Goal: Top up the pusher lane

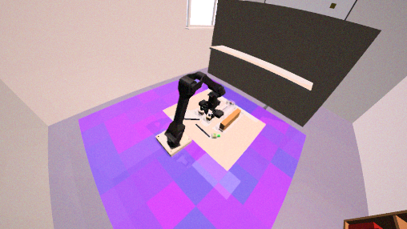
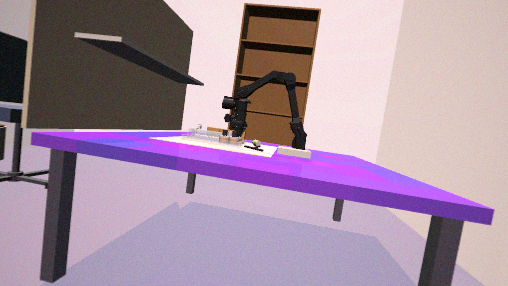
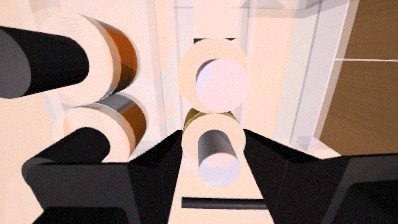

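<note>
Now: the cream mat 60 mm ahead of my gripper tip, 10 mm to the right of it and 30 mm below it.
</note>
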